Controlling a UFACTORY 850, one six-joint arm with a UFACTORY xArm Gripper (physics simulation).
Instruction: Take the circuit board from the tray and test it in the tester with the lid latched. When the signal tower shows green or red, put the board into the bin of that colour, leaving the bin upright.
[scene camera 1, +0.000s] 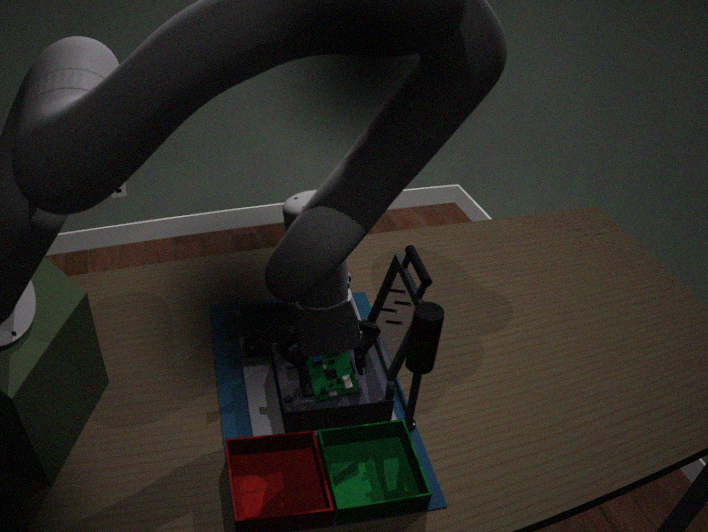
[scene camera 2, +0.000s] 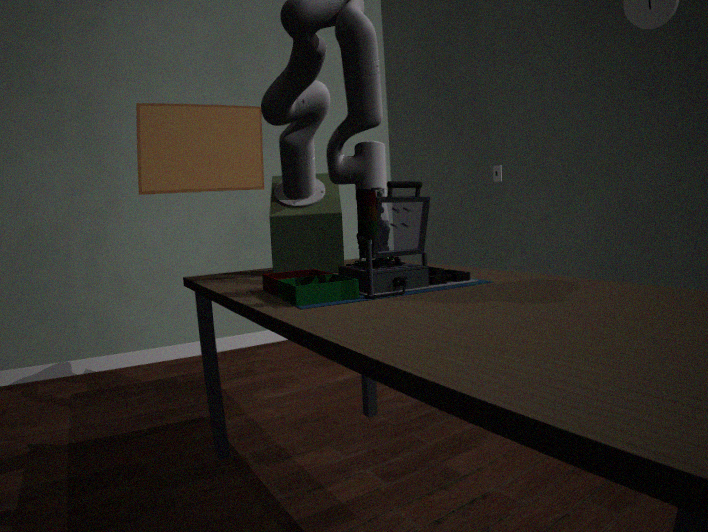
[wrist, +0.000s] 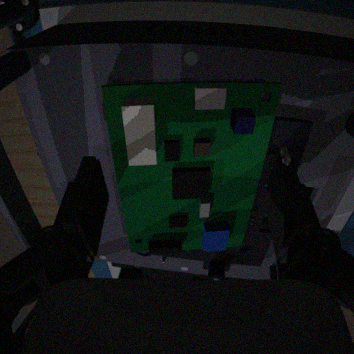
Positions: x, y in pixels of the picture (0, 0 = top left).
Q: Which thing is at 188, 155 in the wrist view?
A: A green circuit board.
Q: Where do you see the gripper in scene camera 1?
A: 332, 375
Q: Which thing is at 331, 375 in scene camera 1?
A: A green circuit board.
